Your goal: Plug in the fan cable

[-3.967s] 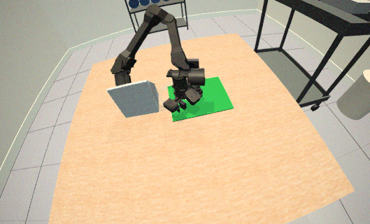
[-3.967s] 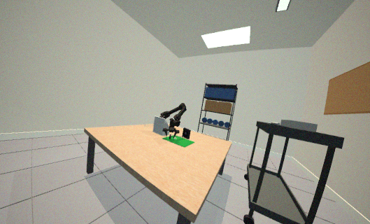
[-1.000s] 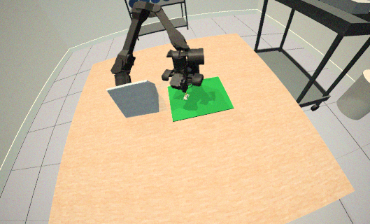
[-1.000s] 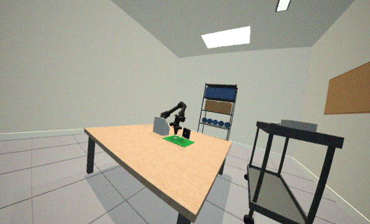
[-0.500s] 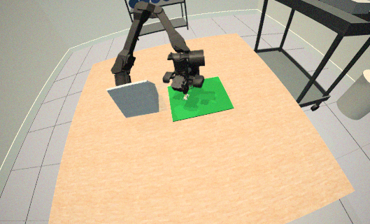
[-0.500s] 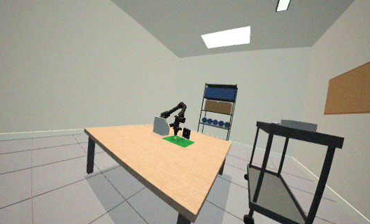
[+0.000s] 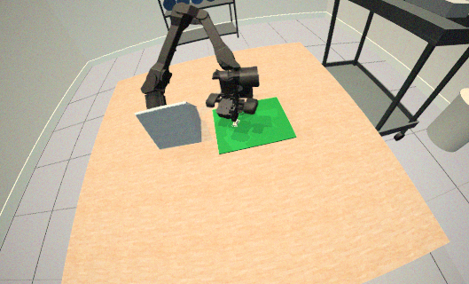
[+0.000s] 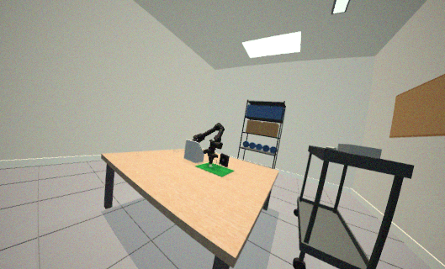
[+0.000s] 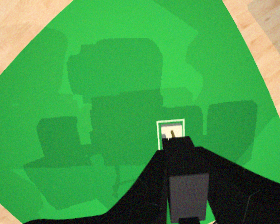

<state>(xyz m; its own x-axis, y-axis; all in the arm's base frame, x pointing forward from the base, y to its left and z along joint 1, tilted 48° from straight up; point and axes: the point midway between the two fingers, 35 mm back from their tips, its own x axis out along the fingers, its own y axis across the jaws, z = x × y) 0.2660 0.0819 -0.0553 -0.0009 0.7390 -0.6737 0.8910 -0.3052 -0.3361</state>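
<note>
My gripper tip is now 1 cm to the right of the dark fan plug and 1 cm below it. Round my gripper tip: green board (7 cm ahead, 6 cm below); four-pin fan header (4 cm below, 1 cm to the left); black square fan (17 cm to the left, 5 cm ahead, 2 cm above).
</note>
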